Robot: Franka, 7 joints.
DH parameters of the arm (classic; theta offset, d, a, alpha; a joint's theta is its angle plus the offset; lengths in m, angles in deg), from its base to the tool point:
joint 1: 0 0.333 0 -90
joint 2: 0 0 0 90
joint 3: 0 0.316 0.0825 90
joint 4: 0 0 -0.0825 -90
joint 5: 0 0.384 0 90
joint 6: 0 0 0.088 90
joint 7: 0 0.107 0 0
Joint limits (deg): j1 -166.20..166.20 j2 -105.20..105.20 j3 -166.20..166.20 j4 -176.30..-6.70 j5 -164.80..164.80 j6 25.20..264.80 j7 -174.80..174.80
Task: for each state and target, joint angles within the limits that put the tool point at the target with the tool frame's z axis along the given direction. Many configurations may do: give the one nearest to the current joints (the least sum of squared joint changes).
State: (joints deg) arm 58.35 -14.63 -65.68 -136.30 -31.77 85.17 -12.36
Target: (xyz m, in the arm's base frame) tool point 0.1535 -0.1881 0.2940 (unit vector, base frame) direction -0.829 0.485 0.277
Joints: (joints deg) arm 34.93 13.81 -74.61 -148.09 -16.05 49.02 -12.36
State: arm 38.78 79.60 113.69 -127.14 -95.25 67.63 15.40
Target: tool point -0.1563 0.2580 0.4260 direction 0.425 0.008 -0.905
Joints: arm 28.74 83.88 127.98 -146.33 -53.59 50.34 15.40
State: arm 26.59 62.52 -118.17 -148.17 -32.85 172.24 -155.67
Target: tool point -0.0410 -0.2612 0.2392 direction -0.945 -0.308 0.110
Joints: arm 33.14 59.17 -91.76 -176.30 -64.00 138.64 -155.67
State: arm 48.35 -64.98 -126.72 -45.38 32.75 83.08 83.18
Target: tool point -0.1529 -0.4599 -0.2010 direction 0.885 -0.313 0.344
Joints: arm 35.74 -105.20 -156.16 -64.91 52.18 82.31 83.18
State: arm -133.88 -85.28 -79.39 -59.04 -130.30 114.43 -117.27
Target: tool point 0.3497 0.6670 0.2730 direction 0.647 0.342 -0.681
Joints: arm -165.84 -85.95 -93.79 -84.57 -131.65 106.43 -117.27
